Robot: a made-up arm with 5 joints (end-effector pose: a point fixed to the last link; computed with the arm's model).
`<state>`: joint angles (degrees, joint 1 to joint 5).
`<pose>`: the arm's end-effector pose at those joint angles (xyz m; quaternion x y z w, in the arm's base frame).
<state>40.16 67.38 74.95 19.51 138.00</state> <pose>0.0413 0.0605 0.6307 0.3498 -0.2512 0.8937 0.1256</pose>
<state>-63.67 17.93 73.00 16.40 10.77</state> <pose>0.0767 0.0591 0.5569 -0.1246 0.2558 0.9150 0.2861</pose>
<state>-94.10 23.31 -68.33 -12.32 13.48</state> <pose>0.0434 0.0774 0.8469 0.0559 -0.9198 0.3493 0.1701</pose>
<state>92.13 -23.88 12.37 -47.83 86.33</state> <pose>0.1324 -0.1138 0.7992 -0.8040 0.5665 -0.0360 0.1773</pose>
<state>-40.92 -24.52 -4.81 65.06 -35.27</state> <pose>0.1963 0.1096 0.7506 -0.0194 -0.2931 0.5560 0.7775</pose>
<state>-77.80 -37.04 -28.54 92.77 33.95</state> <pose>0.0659 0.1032 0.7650 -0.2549 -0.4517 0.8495 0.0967</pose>
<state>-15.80 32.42 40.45 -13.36 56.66</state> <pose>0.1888 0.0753 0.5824 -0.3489 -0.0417 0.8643 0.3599</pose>
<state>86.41 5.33 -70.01 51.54 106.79</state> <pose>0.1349 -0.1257 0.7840 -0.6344 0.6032 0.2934 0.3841</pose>
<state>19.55 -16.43 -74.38 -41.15 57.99</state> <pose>0.0519 0.0638 0.8314 0.8393 0.3258 0.4206 0.1117</pose>
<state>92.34 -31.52 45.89 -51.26 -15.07</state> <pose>0.1193 -0.1000 0.7894 -0.7890 -0.1984 -0.2810 0.5091</pose>
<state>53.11 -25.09 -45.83 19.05 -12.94</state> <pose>0.1342 -0.0066 0.8723 -0.7347 -0.4883 -0.0955 0.4612</pose>
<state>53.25 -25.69 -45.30 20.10 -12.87</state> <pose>0.1349 -0.0076 0.8720 -0.7329 -0.4839 -0.0955 0.4685</pose>
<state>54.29 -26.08 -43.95 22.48 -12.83</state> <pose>0.1384 -0.0133 0.8709 -0.7278 -0.4665 -0.0984 0.4930</pose>
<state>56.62 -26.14 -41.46 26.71 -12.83</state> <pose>0.1453 -0.0262 0.8677 -0.7156 -0.4299 -0.1066 0.5402</pose>
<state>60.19 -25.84 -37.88 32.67 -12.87</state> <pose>0.1534 -0.0462 0.8604 -0.6910 -0.3741 -0.1223 0.6063</pose>
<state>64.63 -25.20 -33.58 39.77 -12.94</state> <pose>0.1594 -0.0708 0.8478 -0.6504 -0.3048 -0.1463 0.6802</pose>
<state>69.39 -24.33 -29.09 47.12 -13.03</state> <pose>0.1609 -0.0955 0.8304 -0.5951 -0.2320 -0.1768 0.7489</pose>
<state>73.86 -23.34 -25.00 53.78 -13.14</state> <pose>0.1579 -0.1159 0.8113 -0.5331 -0.1669 -0.2087 0.8027</pose>
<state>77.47 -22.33 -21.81 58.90 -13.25</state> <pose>0.1529 -0.1299 0.7945 -0.4770 -0.1175 -0.2362 0.8384</pose>
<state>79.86 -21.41 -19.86 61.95 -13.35</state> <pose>0.1486 -0.1378 0.7830 -0.4384 -0.0874 -0.2550 0.8574</pose>
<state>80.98 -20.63 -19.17 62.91 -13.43</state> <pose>0.1463 -0.1413 0.7780 -0.4218 -0.0752 -0.2641 0.8641</pose>
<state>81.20 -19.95 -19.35 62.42 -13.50</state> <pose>0.1459 -0.1424 0.7777 -0.4217 -0.0747 -0.2662 0.8635</pose>
